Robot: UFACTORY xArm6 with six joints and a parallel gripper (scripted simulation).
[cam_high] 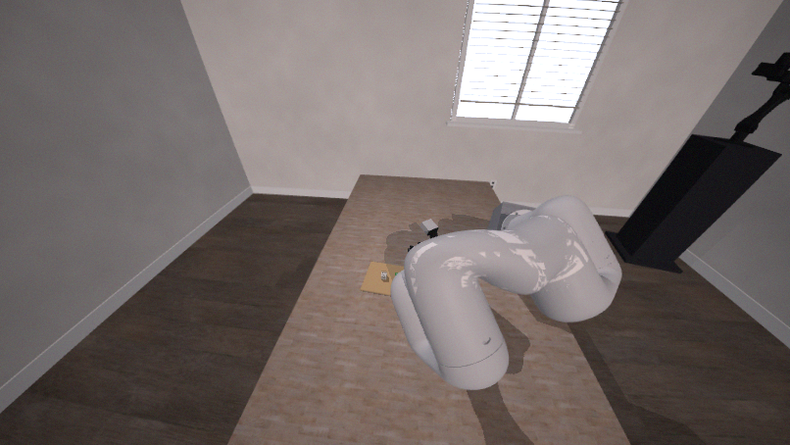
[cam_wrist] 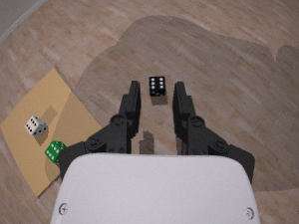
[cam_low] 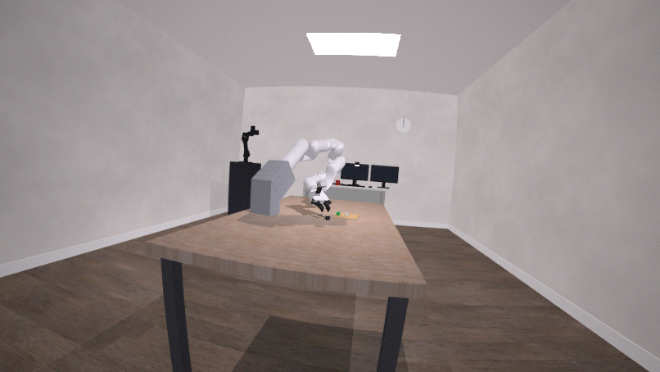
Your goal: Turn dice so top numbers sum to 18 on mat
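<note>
Now: the black die 30 mm ahead of my hand, 30 mm to the right of it and 50 mm below it. The rest, counted from my hand: mat 90 mm ahead, 140 mm to the left, 60 mm below; then white die 90 mm ahead, 140 mm to the left, 50 mm below; then green die 40 mm ahead, 120 mm to the left, 50 mm below.
</note>
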